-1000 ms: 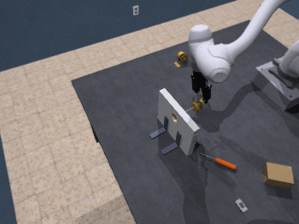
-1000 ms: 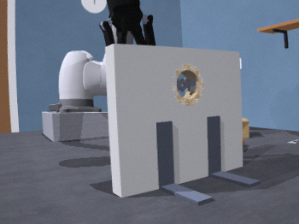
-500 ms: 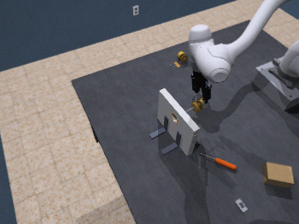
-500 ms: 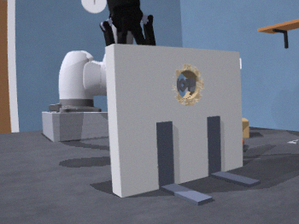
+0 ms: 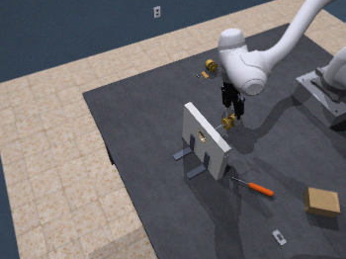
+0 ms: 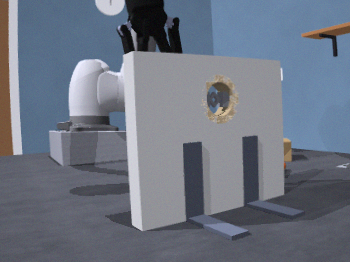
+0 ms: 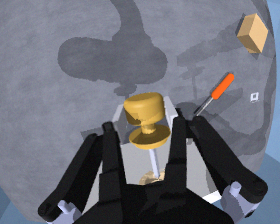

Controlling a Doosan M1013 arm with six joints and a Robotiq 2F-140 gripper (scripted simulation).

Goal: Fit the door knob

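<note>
Right now the white wooden panel is 16 cm ahead of my hand, 1 cm to the left of it and 6 cm below it. From my hand the other things lie so: brass piece (20 cm behind, 48 cm to the right, 21 cm below); then orange-handled screwdriver (6 cm ahead, 26 cm to the left, 20 cm below); then cardboard box (15 cm behind, 48 cm to the left, 18 cm below).
</note>
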